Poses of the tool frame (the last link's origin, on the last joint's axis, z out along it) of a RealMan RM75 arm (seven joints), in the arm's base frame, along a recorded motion.
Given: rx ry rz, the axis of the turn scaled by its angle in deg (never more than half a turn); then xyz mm.
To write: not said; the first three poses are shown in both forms.
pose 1, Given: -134.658, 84.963, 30.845, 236.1, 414.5, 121.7
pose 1, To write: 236.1, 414.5, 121.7, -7.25, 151.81, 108.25
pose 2, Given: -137.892, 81.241, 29.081, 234.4, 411.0, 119.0
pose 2, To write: 234.4, 411.0, 119.0, -9.95, 153.14, 109.04
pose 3, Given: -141.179, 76.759, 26.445, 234.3, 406.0, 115.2
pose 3, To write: 234.3, 406.0, 115.2, -14.33, 154.69, 108.60
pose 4, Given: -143.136, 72.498, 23.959, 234.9, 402.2, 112.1
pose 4, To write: 234.9, 402.2, 112.1, -19.77, 155.46, 106.51
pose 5, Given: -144.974, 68.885, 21.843, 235.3, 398.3, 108.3
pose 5, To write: 235.3, 398.3, 108.3, -24.20, 156.28, 104.97
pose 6, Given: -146.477, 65.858, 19.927, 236.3, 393.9, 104.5
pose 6, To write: 236.3, 393.9, 104.5, -28.19, 157.01, 103.39
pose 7, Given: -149.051, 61.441, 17.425, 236.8, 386.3, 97.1
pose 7, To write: 236.8, 386.3, 97.1, -33.21, 158.34, 101.99
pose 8, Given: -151.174, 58.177, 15.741, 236.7, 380.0, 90.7
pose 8, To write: 236.7, 380.0, 90.7, -36.44, 159.51, 101.47
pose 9, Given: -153.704, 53.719, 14.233, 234.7, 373.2, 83.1
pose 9, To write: 234.7, 373.2, 83.1, -39.84, 160.68, 101.63
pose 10, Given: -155.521, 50.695, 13.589, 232.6, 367.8, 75.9
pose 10, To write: 232.6, 367.8, 75.9, -41.22, 161.53, 102.67
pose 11, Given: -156.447, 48.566, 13.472, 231.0, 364.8, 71.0
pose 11, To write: 231.0, 364.8, 71.0, -41.92, 161.77, 103.59
